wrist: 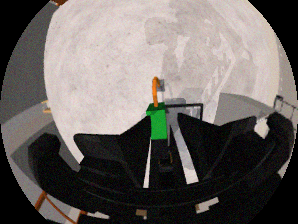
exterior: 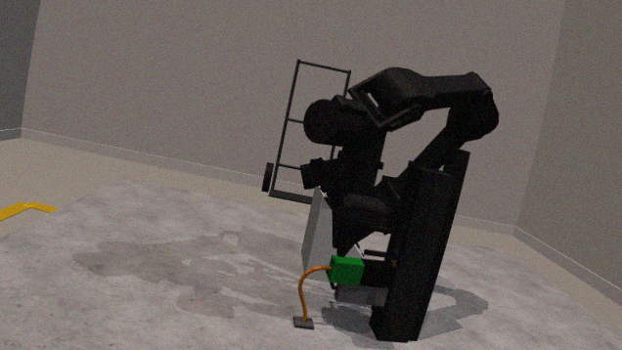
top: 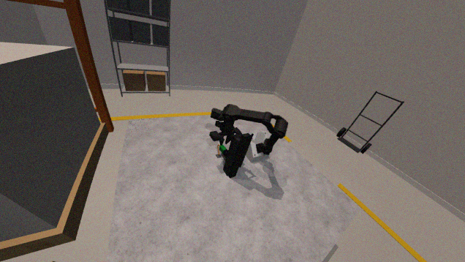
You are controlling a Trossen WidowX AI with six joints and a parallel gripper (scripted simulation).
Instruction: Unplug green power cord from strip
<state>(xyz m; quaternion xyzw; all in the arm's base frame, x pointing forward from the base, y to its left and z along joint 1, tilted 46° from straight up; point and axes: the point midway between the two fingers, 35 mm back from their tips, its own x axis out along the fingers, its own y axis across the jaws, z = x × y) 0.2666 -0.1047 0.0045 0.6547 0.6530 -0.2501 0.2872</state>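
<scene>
Right now my gripper tip is 3 cm to the right of the green plug and 1 cm above it.
</scene>
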